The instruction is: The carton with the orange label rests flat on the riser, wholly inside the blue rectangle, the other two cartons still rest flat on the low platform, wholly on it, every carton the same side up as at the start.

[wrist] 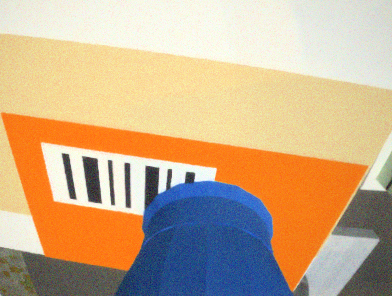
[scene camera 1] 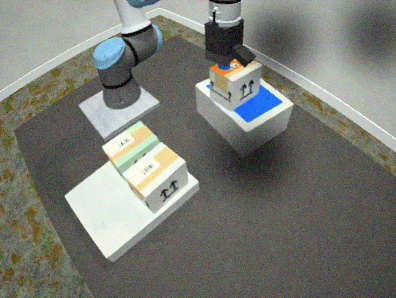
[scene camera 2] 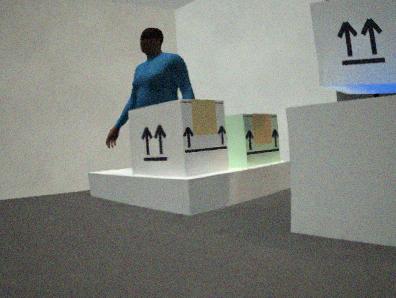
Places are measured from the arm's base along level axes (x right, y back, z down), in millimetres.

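Where they show: end effector, tool point: point(wrist: 206, 199) point(scene camera 1: 224, 70); arm's base, origin of the base link: point(scene camera 1: 122, 95).
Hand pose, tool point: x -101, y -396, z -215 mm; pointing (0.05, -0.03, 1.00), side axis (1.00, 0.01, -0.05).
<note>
Each offset is from my tool point to the top centre of the thing.
The carton with the orange label @[dy -25, dx -24, dz -16 mm] point(scene camera 1: 235, 89) point(scene camera 2: 357, 45) point(wrist: 165, 72) hangs upright from my suction cup point(scene camera 1: 224, 65) point(wrist: 207, 205), which sits on its label. It is a little above the riser @[dy -34, dx -67, dz +114 mm] point(scene camera 1: 220, 117) point(scene camera 2: 345, 165); a narrow gap shows under it in scene camera 2. It covers the rear-left part of the blue rectangle @[dy -34, dx -67, dz +114 mm] point(scene camera 1: 260, 104); whether it is wholly over the rectangle I cannot tell. A white carton @[dy -12, dx +309, dz +81 mm] point(scene camera 1: 162, 170) point(scene camera 2: 157, 137) and a green-and-white carton @[dy +109, dx +284, dz +102 mm] point(scene camera 1: 131, 141) point(scene camera 2: 236, 142) rest flat and upright on the low platform @[dy +62, dx +372, dz +186 mm] point(scene camera 1: 100, 210) point(scene camera 2: 140, 190).
The arm's base plate point(scene camera 1: 92, 114) point(wrist: 342, 255) is behind the low platform and left of the riser. A person in a blue top point(scene camera 2: 159, 80) stands behind the low platform. A wall point(scene camera 1: 335, 65) runs behind the riser.
</note>
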